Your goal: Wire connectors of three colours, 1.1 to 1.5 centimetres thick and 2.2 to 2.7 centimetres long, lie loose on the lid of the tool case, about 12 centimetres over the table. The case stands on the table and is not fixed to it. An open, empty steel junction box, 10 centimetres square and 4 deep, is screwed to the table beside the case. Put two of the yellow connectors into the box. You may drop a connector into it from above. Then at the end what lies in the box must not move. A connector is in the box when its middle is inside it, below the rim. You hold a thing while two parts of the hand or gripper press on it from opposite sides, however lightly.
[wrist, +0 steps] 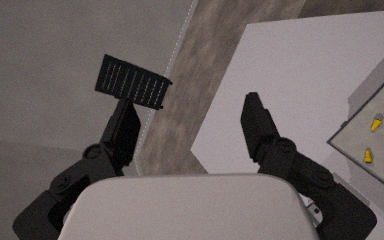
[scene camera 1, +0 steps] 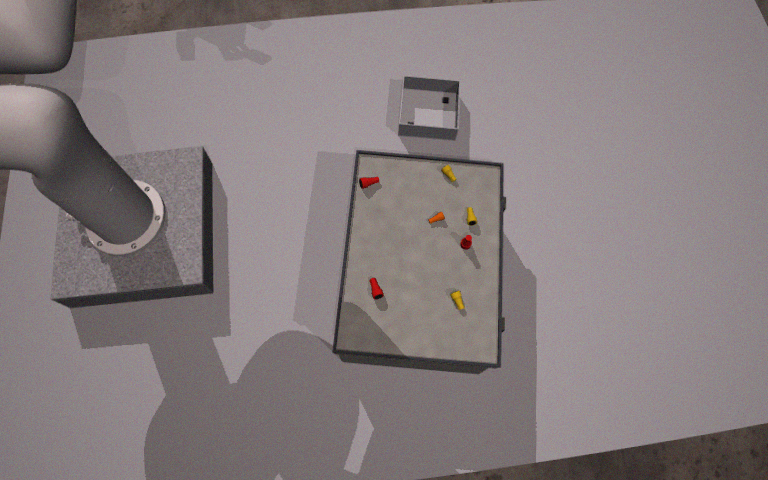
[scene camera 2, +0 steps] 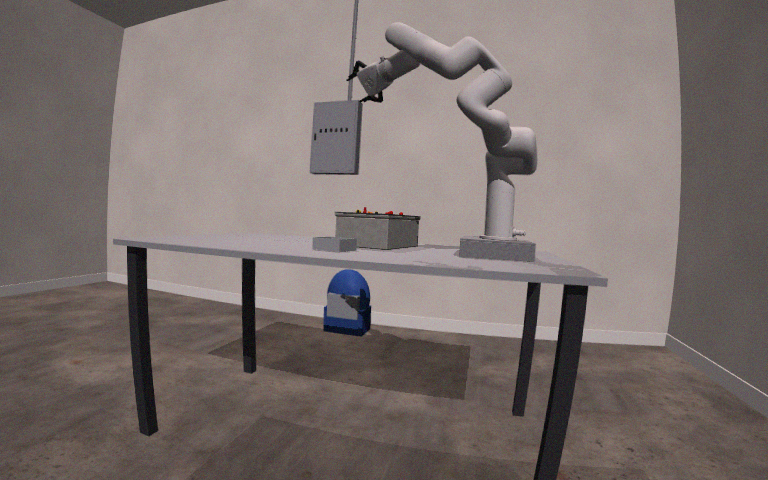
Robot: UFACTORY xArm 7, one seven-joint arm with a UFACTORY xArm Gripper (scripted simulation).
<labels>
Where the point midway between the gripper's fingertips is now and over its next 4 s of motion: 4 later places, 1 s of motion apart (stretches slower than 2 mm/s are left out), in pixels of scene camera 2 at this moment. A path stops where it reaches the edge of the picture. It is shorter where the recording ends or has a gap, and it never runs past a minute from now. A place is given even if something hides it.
The gripper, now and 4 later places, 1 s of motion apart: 355,90; 374,170; 396,199; 382,196; 375,195
</labels>
